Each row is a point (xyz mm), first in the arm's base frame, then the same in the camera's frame.
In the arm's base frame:
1: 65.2 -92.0 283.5
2: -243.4 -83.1 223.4
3: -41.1 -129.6 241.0
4: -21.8 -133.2 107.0
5: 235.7 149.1 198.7
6: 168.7 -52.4 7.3
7: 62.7 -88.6 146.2
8: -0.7 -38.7 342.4
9: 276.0 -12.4 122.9
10: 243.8 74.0 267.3
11: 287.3 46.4 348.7
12: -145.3 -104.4 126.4
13: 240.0 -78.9 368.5
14: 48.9 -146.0 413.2
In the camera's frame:
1: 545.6 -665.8 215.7
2: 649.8 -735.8 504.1
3: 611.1 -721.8 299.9
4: 571.0 -850.8 290.2
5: 242.6 -674.7 165.7
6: 395.5 -916.1 157.2
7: 507.5 -797.1 229.0
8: 541.9 -598.0 293.4
9: 346.6 -789.0 68.0
10: 322.7 -628.4 122.7
11: 350.2 -555.5 66.1
12: 602.2 -830.2 413.0
13: 484.1 -572.3 56.3
14: 633.5 -556.3 199.3

